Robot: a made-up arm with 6 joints. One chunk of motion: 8 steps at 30 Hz.
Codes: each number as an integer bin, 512 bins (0 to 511) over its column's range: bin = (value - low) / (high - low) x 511, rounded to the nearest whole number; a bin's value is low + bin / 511 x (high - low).
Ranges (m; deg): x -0.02..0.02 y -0.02..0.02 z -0.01..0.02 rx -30..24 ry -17..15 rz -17..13
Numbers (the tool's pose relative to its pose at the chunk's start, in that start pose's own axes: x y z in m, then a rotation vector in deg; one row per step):
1: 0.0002 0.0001 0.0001 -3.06 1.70 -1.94
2: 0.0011 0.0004 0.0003 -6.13 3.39 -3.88
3: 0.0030 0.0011 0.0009 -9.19 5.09 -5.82
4: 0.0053 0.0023 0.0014 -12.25 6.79 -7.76
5: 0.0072 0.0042 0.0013 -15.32 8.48 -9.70
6: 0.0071 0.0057 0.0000 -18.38 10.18 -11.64
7: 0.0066 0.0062 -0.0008 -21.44 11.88 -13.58
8: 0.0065 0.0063 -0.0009 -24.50 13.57 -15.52
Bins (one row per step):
1: 258 257 172 255 299 257
2: 270 261 175 226 326 223
3: 294 270 186 197 353 190
4: 323 285 194 168 380 157
5: 347 309 192 139 407 124
6: 346 328 170 110 434 91
7: 340 335 157 81 461 58
8: 339 336 155 52 488 25

